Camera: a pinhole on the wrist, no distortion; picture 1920 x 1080 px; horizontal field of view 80.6 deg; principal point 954.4 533.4 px. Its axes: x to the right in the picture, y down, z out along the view. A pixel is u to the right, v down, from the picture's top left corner.
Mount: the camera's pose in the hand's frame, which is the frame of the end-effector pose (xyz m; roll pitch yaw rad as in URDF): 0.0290 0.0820 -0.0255 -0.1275 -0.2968 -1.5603
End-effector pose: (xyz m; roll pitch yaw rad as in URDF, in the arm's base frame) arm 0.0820 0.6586 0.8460 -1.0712 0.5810 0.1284
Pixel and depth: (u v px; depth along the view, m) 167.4 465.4 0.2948
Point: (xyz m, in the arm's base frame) -0.0472 0.9917 0.6321
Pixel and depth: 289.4 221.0 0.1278
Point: -0.0024 0.8095 0.7314
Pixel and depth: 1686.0 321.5 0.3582
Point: 0.1654 0.9986 1.0215
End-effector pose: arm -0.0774 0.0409 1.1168 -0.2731 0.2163 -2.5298
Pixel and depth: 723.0 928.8 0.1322
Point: -0.0642 -0.1490 1.1403
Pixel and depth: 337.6 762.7 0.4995
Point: 0.0580 -0.5522 1.2837
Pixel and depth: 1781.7 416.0 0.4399
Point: -0.1753 -0.0767 1.5953
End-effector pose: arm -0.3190 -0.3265 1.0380 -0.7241 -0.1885 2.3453
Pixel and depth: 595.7 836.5 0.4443
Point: -0.7980 -0.5266 1.1029
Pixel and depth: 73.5 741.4 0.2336
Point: -0.6394 -0.4752 0.9478
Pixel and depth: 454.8 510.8 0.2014
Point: -0.5458 -0.4692 1.0033
